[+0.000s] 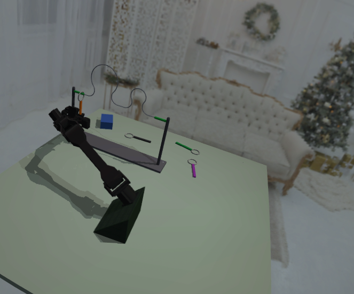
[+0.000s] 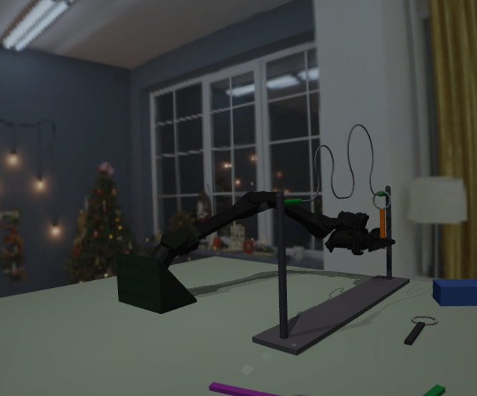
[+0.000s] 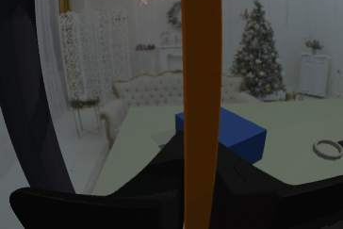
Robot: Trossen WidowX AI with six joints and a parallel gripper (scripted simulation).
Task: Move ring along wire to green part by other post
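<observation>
My gripper tip is 23 cm to the left of the wire rig, 10 cm below it and 4 cm past it.
</observation>
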